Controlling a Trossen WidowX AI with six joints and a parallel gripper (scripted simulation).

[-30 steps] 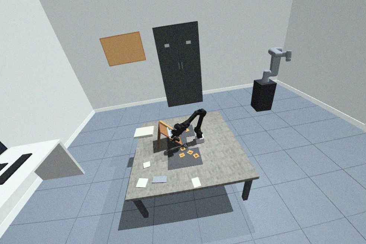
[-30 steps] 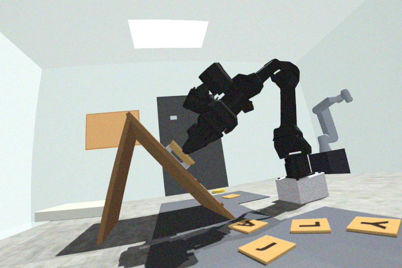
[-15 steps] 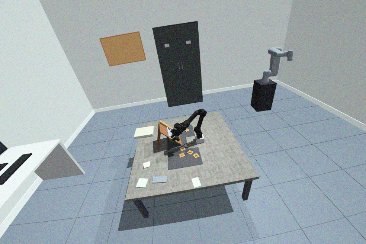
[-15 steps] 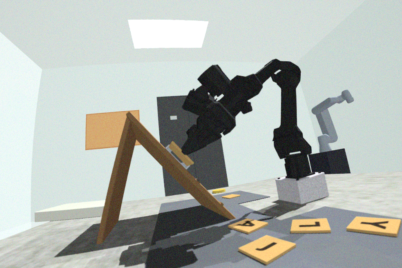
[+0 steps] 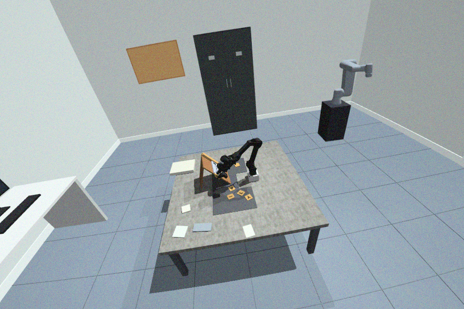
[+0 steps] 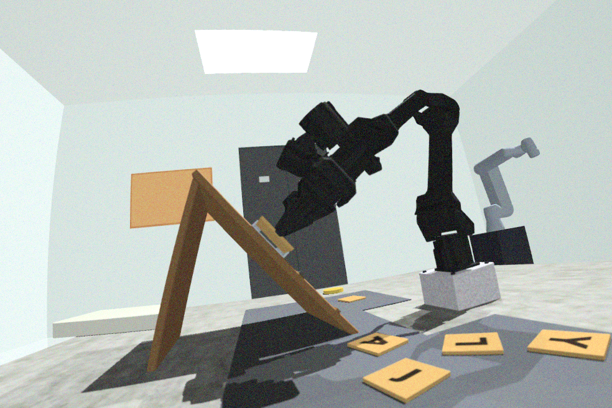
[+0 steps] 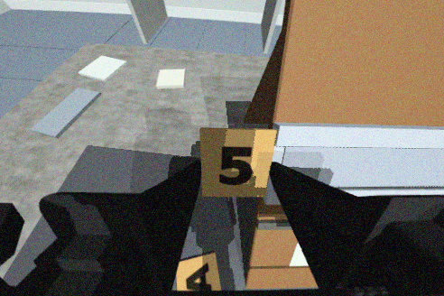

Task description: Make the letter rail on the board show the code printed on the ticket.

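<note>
My gripper tip is 130 mm to the left of the white ticket, 90 mm above it and 40 mm past it. Also, from my gripper tip: j tile: 160 mm below, 130 mm to the left, 100 mm behind; then dark mat: 160 mm below, 150 mm behind, 80 mm to the right; then orange tile marked 5: right at my gripper tip.
</note>
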